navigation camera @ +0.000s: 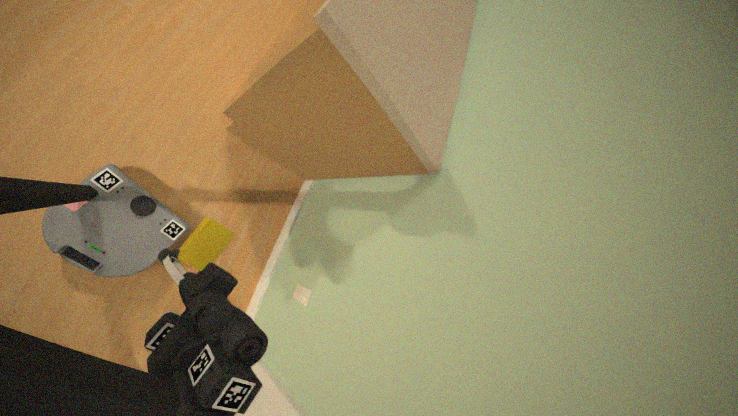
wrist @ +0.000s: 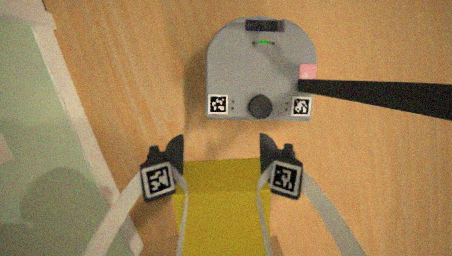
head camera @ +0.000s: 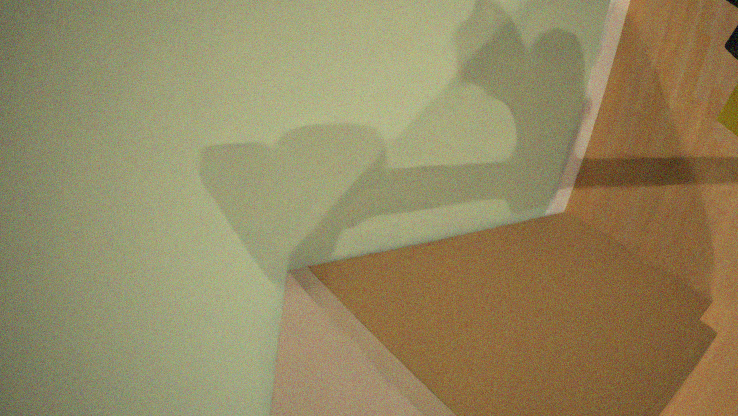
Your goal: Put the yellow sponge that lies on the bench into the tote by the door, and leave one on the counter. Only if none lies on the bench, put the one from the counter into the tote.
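Seen in the pictures: gripper, between the fingertips: (navigation camera: pixel 184 264); robot's base, origin of its link: (navigation camera: pixel 142 204).
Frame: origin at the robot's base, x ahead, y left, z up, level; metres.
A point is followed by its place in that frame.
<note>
A yellow sponge (head camera: pixel 730 113) @[x 0.073, y -0.136, z 0.706 m] (navigation camera: pixel 207 241) @[x 0.043, y -0.111, z 0.710 m] (wrist: pixel 222 215) is between the two fingers of my gripper (wrist: pixel 221 151) @[x -0.021, y -0.122, z 0.662 m] and is held above the wood floor, beside my base. The gripper is shut on it, with a finger against each side in the wrist view. In the navigation camera view the wrist and one finger show beside the sponge; the far finger is hidden. In the head camera view part of the sponge shows at the right edge. The tote, the door and a second sponge do not show in these views.
A large block of furniture with a pale top (head camera: pixel 325 372) @[x 0.707, y -0.280, z 0.910 m] (navigation camera: pixel 413 72) @[x 0.715, y -0.108, z 0.910 m] and brown side (head camera: pixel 516 310) @[x 0.577, y -0.217, z 0.590 m] (navigation camera: pixel 320 113) @[x 0.534, y -0.084, z 0.653 m] stands against the green wall (head camera: pixel 129 155) @[x 0.459, y -0.541, z 1.175 m] (navigation camera: pixel 594 206) @[x 0.568, y -0.507, z 1.351 m]; I cannot tell whether it is bench or counter. My grey base (navigation camera: pixel 113 232) @[x -0.120, y -0.003, z 0.159 m] (wrist: pixel 260 65) stands on the floor near the wall.
</note>
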